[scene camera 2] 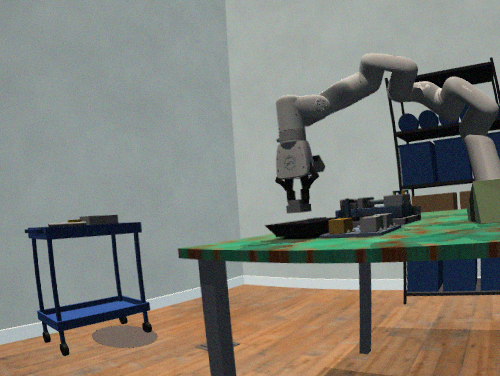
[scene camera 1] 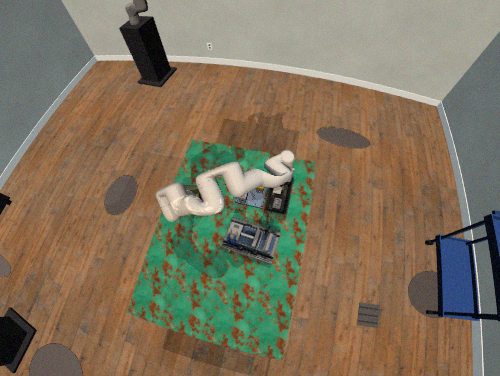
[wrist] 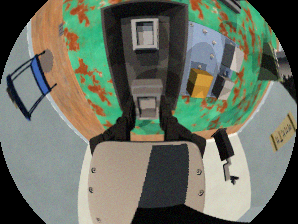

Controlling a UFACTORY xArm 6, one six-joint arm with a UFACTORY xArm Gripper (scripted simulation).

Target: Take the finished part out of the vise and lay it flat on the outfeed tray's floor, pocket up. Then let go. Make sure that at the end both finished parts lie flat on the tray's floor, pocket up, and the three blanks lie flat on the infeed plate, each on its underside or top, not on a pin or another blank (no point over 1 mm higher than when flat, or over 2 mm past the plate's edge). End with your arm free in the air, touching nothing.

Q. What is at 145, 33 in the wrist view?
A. A finished part.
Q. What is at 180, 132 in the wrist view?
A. My gripper.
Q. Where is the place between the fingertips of my gripper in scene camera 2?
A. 298, 204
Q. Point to a finished part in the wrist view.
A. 147, 107
